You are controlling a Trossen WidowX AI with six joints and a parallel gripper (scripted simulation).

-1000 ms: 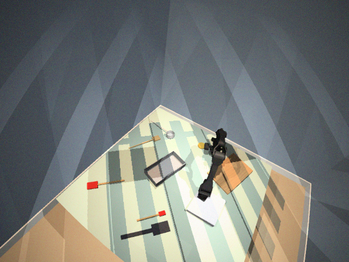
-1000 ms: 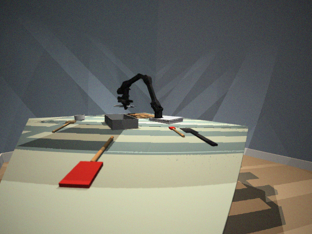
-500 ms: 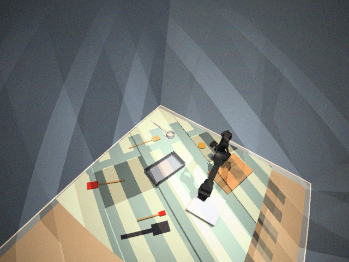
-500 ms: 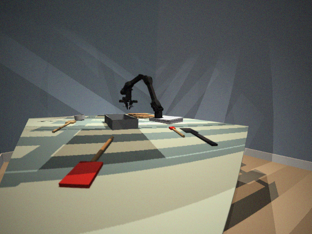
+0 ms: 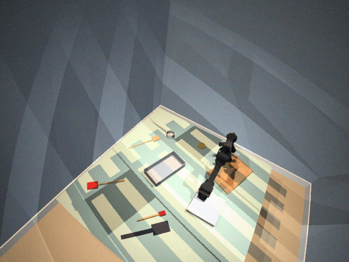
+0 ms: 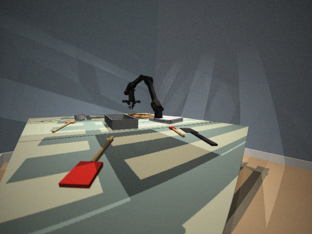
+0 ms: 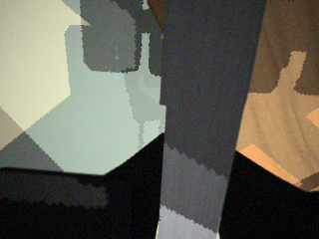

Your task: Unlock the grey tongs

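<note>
Now: the wooden board 13 cm behind my gripper tip, 7 cm below it and 2 cm to the left of it. The rest, counted from my gripper tip: roasting tin 37 cm to the left, 31 cm ahead, 5 cm below; yellow disc 22 cm ahead, 7 cm below, 5 cm to the right; black turner 81 cm to the left, 9 cm ahead, 7 cm below.
</note>
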